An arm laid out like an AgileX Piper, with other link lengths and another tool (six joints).
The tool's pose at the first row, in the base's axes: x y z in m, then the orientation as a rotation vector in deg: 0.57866, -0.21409, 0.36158, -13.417, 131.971, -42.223
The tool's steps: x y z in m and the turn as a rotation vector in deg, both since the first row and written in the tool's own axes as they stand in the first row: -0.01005, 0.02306, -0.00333, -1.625, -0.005, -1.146; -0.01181, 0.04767, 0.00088, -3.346, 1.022, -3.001; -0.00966, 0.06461, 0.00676, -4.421, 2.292, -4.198; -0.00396, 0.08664, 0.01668, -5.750, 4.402, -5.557; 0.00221, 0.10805, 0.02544, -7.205, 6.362, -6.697; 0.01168, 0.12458, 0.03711, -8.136, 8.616, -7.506; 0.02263, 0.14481, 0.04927, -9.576, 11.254, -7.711; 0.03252, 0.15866, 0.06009, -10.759, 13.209, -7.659; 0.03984, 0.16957, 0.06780, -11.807, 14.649, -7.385
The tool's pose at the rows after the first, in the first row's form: 0.58474, -0.19006, 0.35617, -15.501, 132.678, -40.944; 0.58979, -0.17106, 0.34068, -18.156, 134.393, -40.166; 0.59278, -0.16050, 0.32633, -19.686, 136.047, -39.850; 0.59604, -0.14883, 0.30467, -21.293, 138.597, -39.520; 0.59815, -0.13731, 0.28378, -22.765, 141.037, -38.866; 0.59958, -0.13228, 0.26206, -23.516, 143.560, -38.724; 0.60039, -0.12496, 0.23711, -23.655, 146.644, -37.729; 0.60084, -0.12191, 0.21718, -23.555, 148.967, -36.715; 0.60100, -0.11897, 0.20223, -23.267, 150.735, -35.608
